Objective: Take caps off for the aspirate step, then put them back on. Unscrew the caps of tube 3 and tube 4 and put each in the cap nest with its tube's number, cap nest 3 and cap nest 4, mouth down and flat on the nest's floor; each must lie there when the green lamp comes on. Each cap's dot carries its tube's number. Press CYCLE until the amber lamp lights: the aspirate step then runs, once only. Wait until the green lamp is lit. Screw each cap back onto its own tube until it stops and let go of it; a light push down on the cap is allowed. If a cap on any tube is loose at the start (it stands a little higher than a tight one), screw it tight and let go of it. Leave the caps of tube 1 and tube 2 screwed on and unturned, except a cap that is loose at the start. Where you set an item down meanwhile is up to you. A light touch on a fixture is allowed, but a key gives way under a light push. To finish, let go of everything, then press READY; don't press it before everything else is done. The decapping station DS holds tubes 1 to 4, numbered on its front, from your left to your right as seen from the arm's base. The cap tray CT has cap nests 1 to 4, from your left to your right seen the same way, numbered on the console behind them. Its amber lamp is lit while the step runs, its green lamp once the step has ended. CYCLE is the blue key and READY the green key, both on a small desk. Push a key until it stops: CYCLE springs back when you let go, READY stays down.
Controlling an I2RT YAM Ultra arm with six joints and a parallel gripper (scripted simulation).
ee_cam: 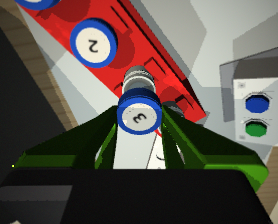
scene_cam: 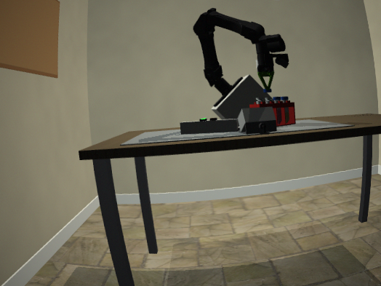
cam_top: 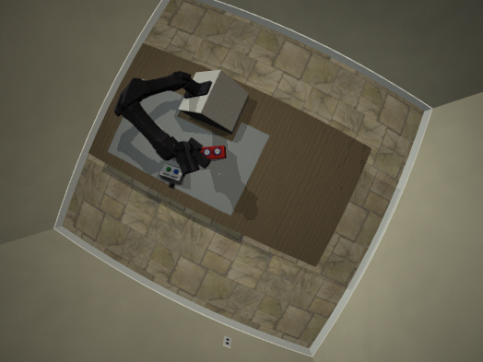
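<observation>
Right now my hand is 50 mm to the right of the cap 2, 40 mm above it and 20 mm past it. From my hand the other things lie so: blue key: 130 mm ahead, 100 mm to the right, 90 mm below; cap 1: 100 mm to the left, 40 mm below, 40 mm behind; cap 3: 10 mm below.
</observation>
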